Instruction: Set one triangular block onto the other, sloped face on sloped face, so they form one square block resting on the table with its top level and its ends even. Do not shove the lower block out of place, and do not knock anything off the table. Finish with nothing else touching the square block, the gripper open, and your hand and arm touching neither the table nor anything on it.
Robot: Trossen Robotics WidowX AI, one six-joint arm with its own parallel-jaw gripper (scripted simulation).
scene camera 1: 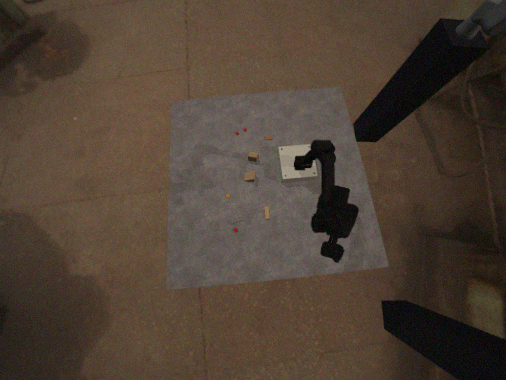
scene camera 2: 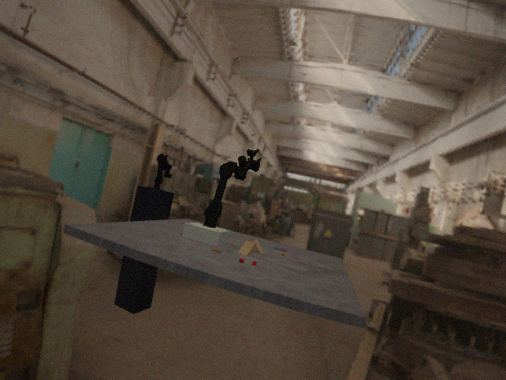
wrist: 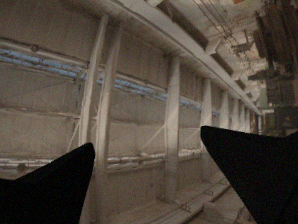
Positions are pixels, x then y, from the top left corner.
Scene:
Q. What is the gripper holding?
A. Nothing.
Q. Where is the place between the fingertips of the gripper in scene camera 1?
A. At 341, 249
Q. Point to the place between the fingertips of the gripper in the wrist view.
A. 148, 140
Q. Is the gripper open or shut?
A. Open.

